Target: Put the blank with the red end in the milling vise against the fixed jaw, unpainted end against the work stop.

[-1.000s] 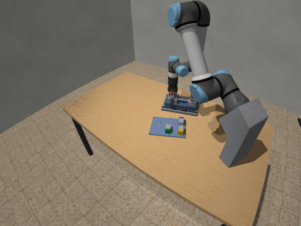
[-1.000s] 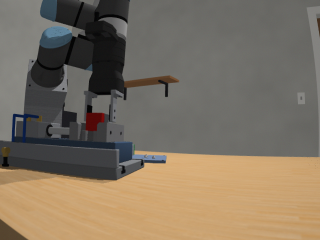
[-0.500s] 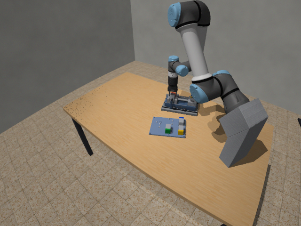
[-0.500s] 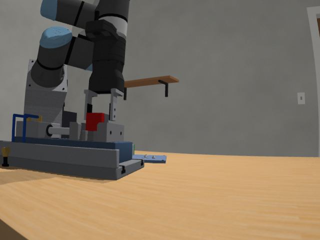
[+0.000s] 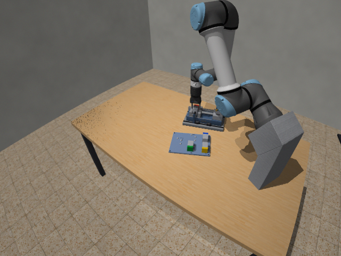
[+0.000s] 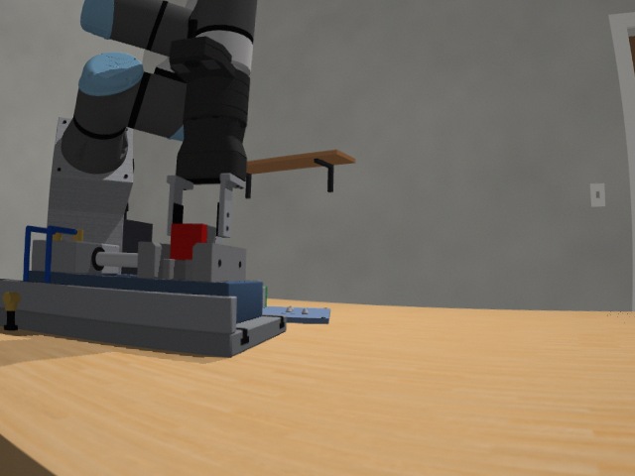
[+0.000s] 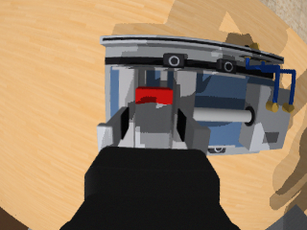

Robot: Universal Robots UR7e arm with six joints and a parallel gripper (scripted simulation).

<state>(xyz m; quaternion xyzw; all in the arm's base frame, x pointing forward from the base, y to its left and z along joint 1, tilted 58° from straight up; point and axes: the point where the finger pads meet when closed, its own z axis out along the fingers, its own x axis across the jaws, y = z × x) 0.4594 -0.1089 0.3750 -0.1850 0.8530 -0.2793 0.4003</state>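
The fixed jaw is 30 mm ahead of my hand and 50 mm below it. The rest, counted from my hand: grey rod 90 mm behind, 10 mm to the right, 40 mm below; then work stop 10 mm behind, 50 mm to the left, 30 mm below; then moving jaw 30 mm behind, 50 mm below.
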